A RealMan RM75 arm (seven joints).
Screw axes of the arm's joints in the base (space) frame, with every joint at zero. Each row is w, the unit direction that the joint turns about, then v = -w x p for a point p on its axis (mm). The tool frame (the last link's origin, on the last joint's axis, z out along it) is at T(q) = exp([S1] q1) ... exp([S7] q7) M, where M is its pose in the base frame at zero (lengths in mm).
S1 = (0, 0, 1, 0, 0, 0)
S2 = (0, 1, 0, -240.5, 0, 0)
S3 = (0, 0, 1, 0, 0, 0)
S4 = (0, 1, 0, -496.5, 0, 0)
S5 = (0, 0, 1, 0, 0, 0)
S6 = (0, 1, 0, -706.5, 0, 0)
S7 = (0, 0, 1, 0, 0, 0)
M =
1 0 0 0
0 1 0 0
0 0 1 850.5
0 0 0 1
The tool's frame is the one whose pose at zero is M.
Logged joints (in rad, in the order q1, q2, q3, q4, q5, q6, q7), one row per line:
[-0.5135, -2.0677, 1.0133, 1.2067, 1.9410, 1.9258, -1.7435]
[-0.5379, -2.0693, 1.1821, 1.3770, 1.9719, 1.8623, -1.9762]
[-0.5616, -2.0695, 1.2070, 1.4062, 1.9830, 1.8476, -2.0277]
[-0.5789, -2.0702, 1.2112, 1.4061, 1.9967, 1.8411, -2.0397]
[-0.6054, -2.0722, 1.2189, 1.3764, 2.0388, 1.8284, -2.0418]
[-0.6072, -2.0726, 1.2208, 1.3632, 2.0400, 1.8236, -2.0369]
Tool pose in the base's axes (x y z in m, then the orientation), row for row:
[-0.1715, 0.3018, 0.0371, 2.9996, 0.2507, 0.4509]
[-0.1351, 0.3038, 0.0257, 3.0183, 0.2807, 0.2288]
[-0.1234, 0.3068, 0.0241, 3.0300, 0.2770, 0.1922]
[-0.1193, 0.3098, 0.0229, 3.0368, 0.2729, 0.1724]
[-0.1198, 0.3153, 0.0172, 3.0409, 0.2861, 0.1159]
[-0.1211, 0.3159, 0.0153, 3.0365, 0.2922, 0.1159]
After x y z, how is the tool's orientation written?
As a rotation vector, in radians.
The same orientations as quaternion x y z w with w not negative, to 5 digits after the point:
[0.98435, 0.08227, 0.14797, 0.04896]
[0.99160, 0.09222, 0.07517, 0.05080]
[0.99279, 0.09076, 0.06298, 0.04643]
[0.99344, 0.08928, 0.05640, 0.04383]
[0.99399, 0.09352, 0.03788, 0.04252]
[0.99370, 0.09562, 0.03793, 0.04442]

